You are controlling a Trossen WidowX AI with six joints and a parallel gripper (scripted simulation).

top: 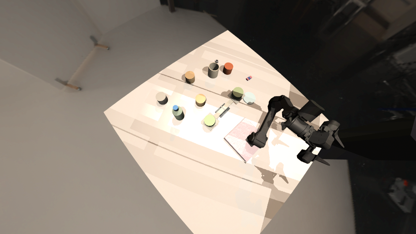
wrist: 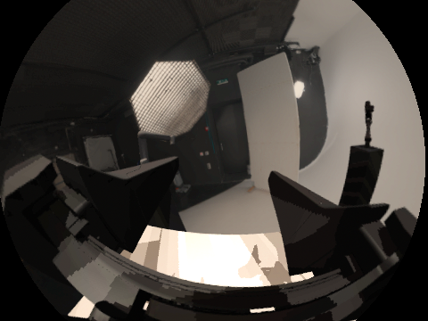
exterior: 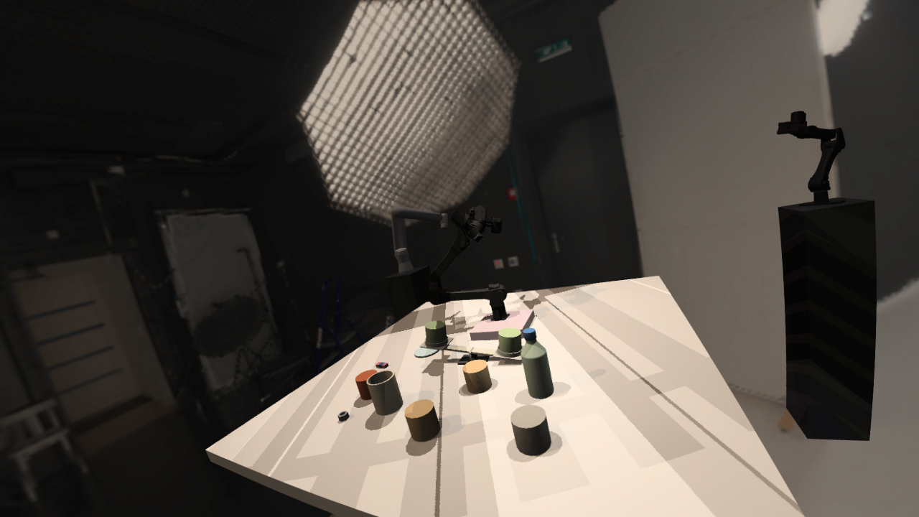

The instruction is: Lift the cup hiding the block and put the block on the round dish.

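Now: gripper tip 450 mm short of the pale green block, 390 mm above it and 190 mm to the right of it. Also, from my gripper tip: bottle with blue cap (620 mm ahead, 320 mm to the left, 320 mm below); red-blue piece (540 mm ahead, 430 mm below, 300 mm to the right); pale blue round dish (430 mm below, 410 mm ahead, 180 mm to the right).
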